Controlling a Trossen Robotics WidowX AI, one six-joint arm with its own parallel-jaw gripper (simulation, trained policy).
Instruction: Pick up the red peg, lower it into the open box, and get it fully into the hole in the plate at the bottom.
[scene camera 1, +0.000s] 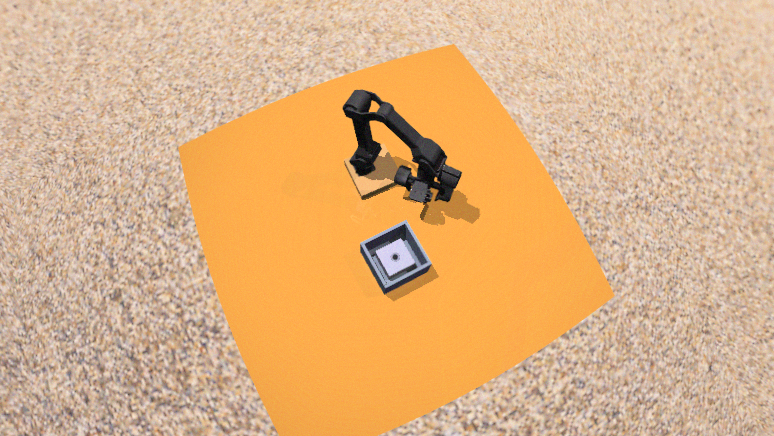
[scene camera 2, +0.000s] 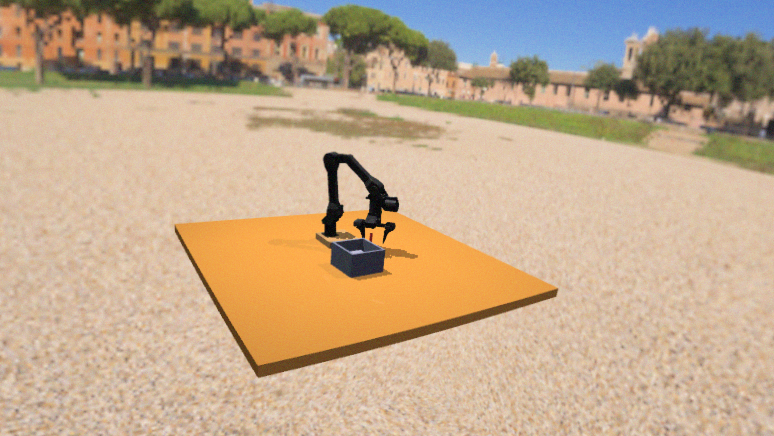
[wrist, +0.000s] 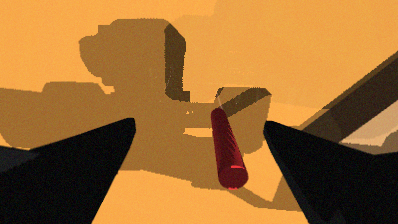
Path:
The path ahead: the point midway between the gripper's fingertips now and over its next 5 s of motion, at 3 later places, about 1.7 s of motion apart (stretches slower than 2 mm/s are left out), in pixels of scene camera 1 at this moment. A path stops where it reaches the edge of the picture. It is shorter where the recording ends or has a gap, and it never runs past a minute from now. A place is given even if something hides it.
The gripper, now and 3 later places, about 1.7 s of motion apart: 422, 195; 418, 209; 395, 254; 388, 276

